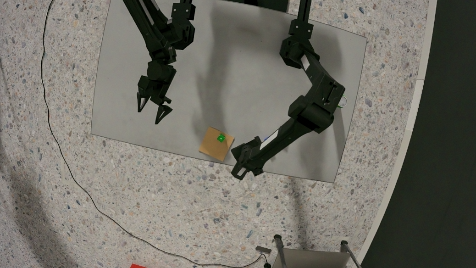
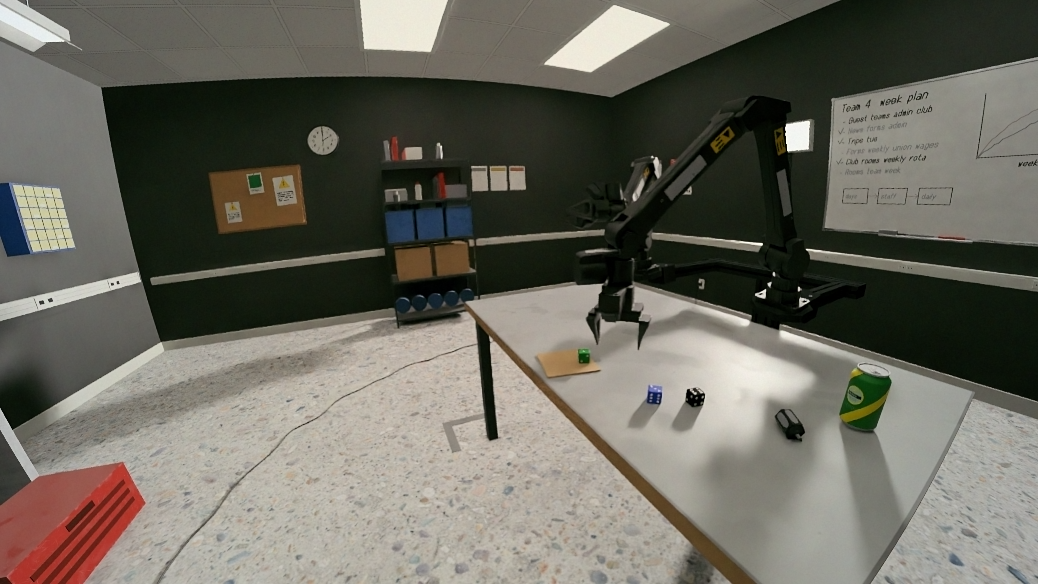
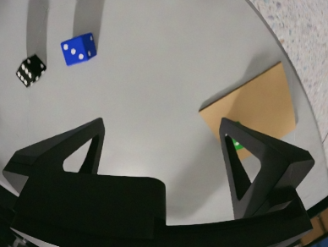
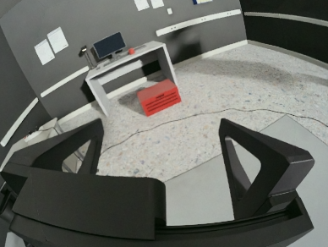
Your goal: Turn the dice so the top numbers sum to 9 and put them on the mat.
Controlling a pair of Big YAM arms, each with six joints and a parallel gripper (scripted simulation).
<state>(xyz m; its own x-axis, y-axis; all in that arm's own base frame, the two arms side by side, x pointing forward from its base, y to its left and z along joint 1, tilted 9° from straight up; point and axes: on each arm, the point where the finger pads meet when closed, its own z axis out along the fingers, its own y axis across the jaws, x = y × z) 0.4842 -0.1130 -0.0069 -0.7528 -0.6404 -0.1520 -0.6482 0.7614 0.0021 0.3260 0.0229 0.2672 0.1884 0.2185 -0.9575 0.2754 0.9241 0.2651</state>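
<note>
Now: left hand 160 mm to the right of the black die, 90 mm above it and 80 mm past it. From my left hand the other things lie so: blue die: 110 mm to the left, 90 mm below, 20 mm behind; brown square mat: 150 mm to the right, 100 mm below, 40 mm ahead; green die: 130 mm to the right, 80 mm below.
</note>
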